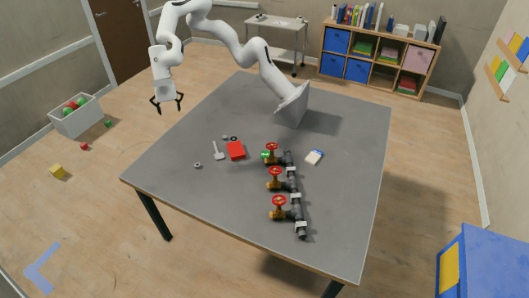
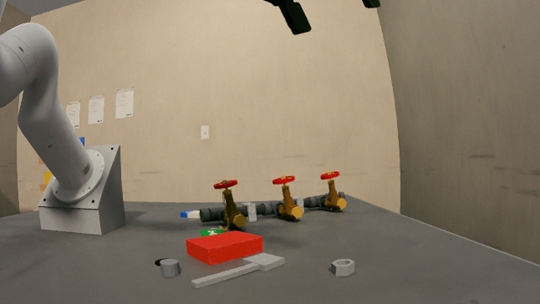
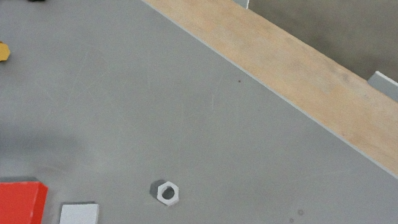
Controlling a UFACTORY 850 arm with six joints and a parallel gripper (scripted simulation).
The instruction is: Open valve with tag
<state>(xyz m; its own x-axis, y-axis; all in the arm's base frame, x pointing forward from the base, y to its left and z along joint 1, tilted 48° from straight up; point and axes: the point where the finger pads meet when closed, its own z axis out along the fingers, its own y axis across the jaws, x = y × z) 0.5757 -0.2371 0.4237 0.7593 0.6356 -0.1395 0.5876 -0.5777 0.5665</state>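
Right now my hand is 45 cm to the right of the green tag, 31 cm above it and 17 cm past it. From my hand the other things lie so: hex nut 31 cm below, 12 cm to the left, 4 cm ahead; then grey cylinder 30 cm below, 21 cm behind, 17 cm to the left; then grey hammer-shaped tool 31 cm below, 18 cm to the left, 10 cm behind.
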